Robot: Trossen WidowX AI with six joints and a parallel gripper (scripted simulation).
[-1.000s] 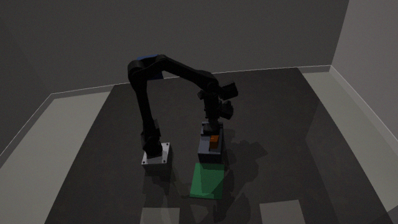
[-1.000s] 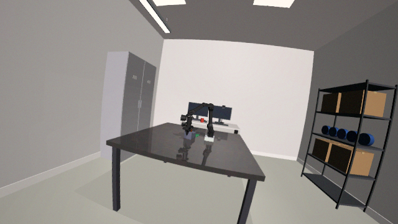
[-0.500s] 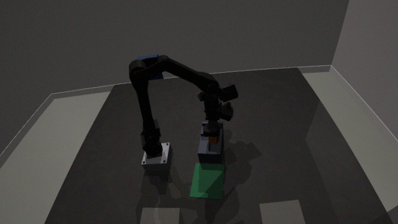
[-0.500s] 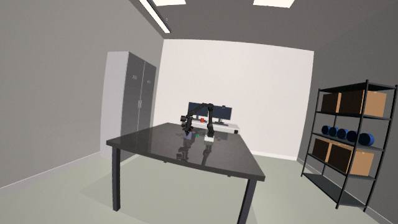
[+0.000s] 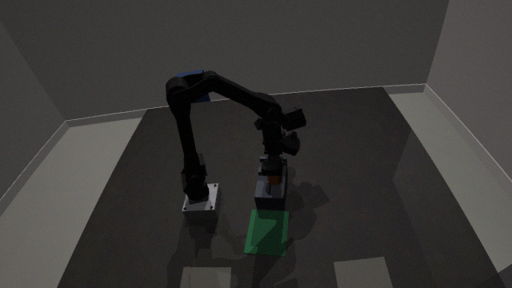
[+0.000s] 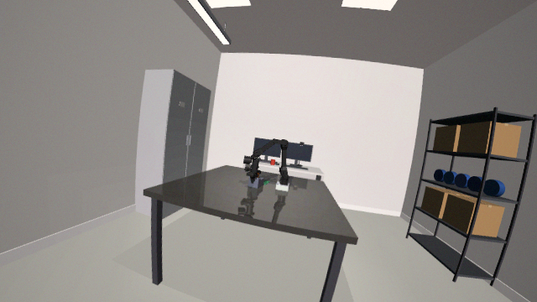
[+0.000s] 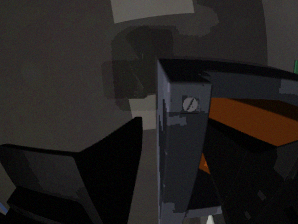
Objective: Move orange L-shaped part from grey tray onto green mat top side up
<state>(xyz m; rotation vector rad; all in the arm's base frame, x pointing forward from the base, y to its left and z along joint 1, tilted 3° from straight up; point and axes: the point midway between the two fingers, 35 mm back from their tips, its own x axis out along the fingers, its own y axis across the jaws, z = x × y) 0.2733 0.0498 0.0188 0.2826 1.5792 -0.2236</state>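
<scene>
Now: gripper tip 50 mm to the left of the orange L-shaped part, 30 mm past it and 10 mm below it. Round my gripper tip: green mat (210 mm to the right, 80 mm behind, 50 mm below).
</scene>
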